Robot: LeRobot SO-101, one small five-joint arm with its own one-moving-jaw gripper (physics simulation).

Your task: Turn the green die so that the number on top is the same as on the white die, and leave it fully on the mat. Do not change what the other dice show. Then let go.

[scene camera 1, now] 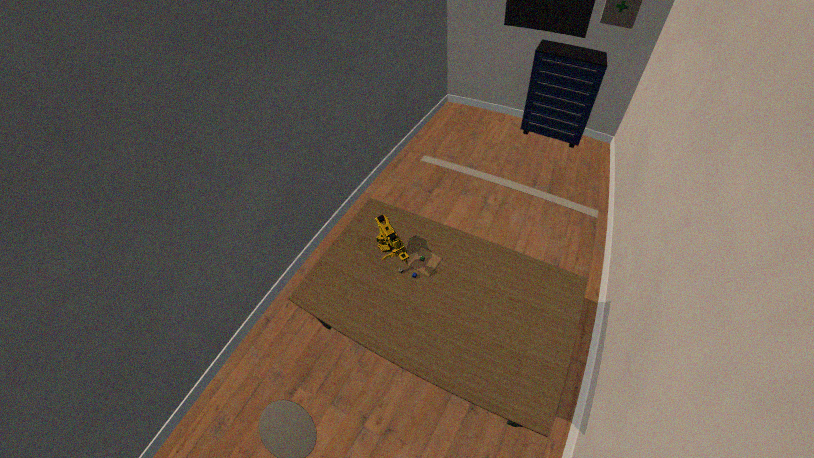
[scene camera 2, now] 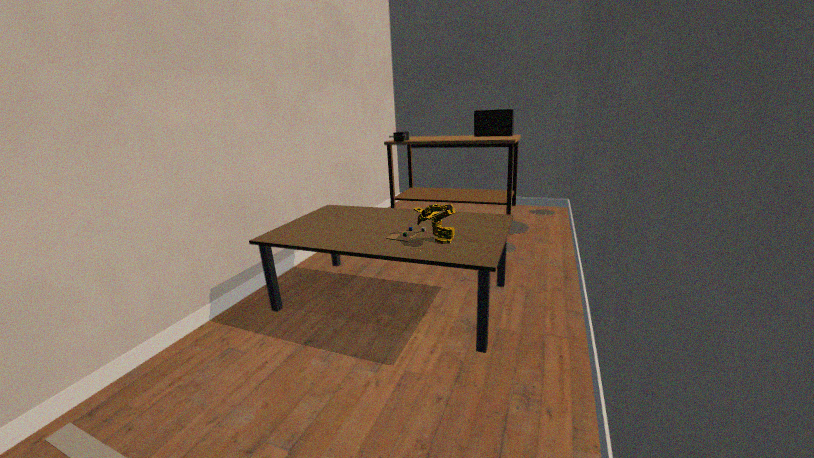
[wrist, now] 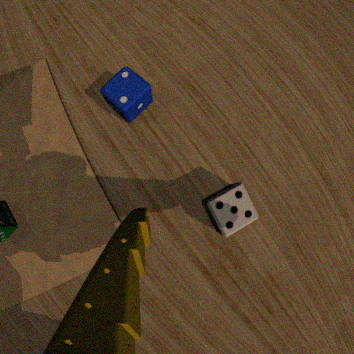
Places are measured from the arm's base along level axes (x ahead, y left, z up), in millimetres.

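Pixels of known places: hand, tool point: [scene camera 1: 406, 263] [scene camera 2: 418, 224] [wrist: 148, 221]; arm's base, link origin: [scene camera 1: 390, 246] [scene camera 2: 441, 239].
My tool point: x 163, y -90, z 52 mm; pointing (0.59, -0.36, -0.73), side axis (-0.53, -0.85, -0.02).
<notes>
For each thing: its top centre in the pictures, then the offset to it from my tool point. Level surfaces: height alone.
- green die, top centre: [scene camera 1: 422, 257] [scene camera 2: 405, 232] dx +51, dy +88, dz -28 mm
- tan mat, top centre: [scene camera 1: 425, 261] [scene camera 2: 402, 235] dx +70, dy +83, dz -48 mm
- white die, top centre: [wrist: 233, 209] [scene camera 1: 400, 269] [scene camera 2: 423, 227] dx -20, dy -30, dz -32 mm
- blue die, top centre: [wrist: 123, 86] [scene camera 1: 414, 274] [scene camera 2: 410, 227] dx +60, dy -24, dz -32 mm
- brown wooden table, surface height: dz -52 mm
The green die [scene camera 1: 422, 258] [scene camera 2: 405, 234] [wrist: 6, 222] sits on the tan mat [scene camera 1: 434, 261] [scene camera 2: 392, 236] [wrist: 55, 115]. The left edge of the wrist view cuts it off, so its top number is unreadable. The white die [scene camera 1: 401, 270] [scene camera 2: 423, 229] [wrist: 234, 210] stands off the mat with five on top. The blue die [scene camera 1: 414, 275] [scene camera 2: 410, 229] [wrist: 126, 92] stands off the mat with two on top. My gripper [scene camera 1: 396, 259] [scene camera 2: 418, 213] is fully open and empty, raised above the table. One notched jaw [wrist: 120, 280] shows in the wrist view, its tip left of the white die.
The arm stands on the brown wooden table [scene camera 1: 483, 341] [scene camera 2: 341, 222]. The arm's shadow falls over part of the mat and reaches toward the white die. A workbench [scene camera 2: 455, 140] with a dark monitor [scene camera 2: 493, 123] and a blue drawer cabinet [scene camera 1: 563, 93] stand away from the table.
</notes>
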